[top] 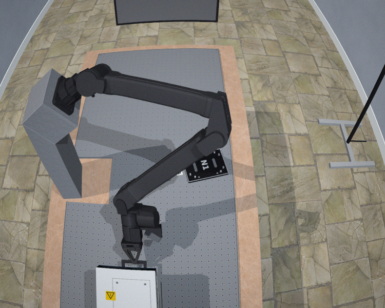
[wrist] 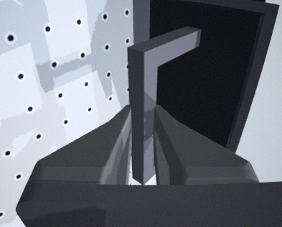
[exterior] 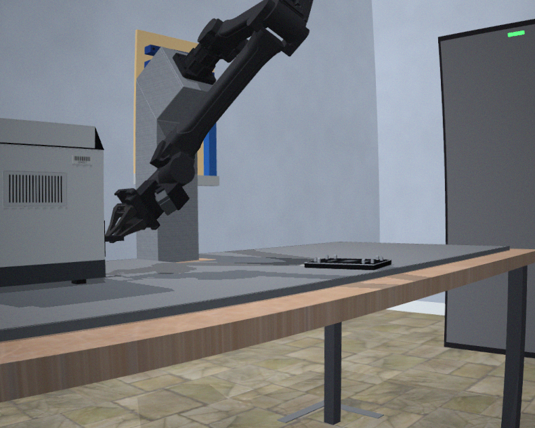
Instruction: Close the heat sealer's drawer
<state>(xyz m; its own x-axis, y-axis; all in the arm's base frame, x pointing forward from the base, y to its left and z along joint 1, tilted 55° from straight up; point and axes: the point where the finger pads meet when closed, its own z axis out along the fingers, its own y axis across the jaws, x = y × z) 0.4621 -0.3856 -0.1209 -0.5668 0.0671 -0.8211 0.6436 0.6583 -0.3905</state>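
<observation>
The sealer drawer lies 11 cm to the right of my hand, 1 cm below it and 1 cm behind it. The rest, counted from my hand: white tag 41 cm to the left, 19 cm ahead, 8 cm below.
</observation>
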